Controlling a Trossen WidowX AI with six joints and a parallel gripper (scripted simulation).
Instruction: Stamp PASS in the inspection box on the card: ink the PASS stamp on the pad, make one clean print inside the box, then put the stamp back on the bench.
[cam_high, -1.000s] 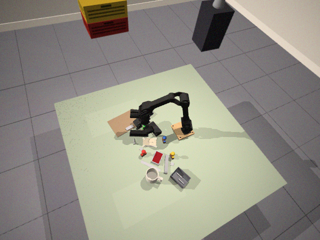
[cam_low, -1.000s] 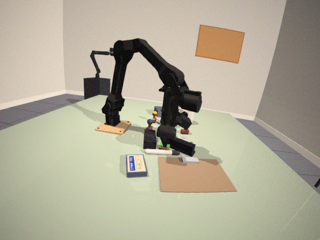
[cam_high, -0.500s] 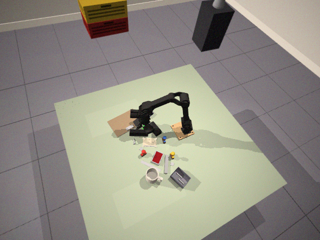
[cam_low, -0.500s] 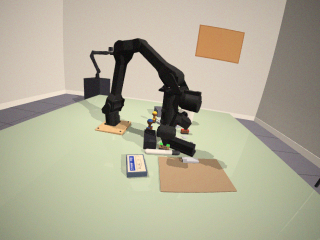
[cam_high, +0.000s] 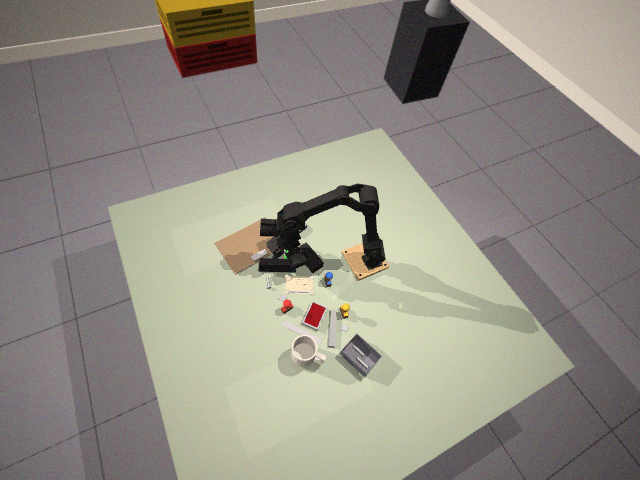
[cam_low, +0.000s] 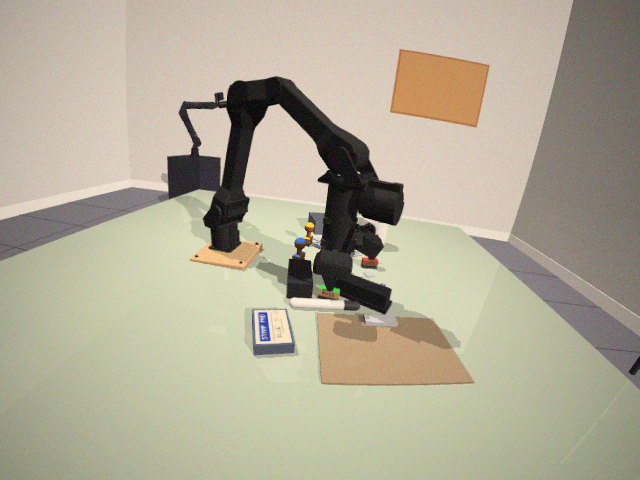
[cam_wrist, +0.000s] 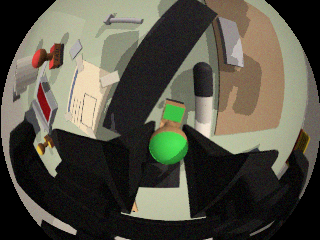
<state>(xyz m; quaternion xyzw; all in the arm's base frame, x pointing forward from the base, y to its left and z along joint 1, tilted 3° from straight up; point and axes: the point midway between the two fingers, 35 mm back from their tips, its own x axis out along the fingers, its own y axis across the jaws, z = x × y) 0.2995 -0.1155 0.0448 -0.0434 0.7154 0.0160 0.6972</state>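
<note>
The white marker is 30 mm to the right of my gripper tip, 20 mm below it and 20 mm ahead of it. The rest, counted from my gripper tip: cream card 120 mm to the left, 30 mm below; long black block 60 mm ahead, 20 mm to the left, 10 mm below; green-knobbed stamp 10 mm below.
</note>
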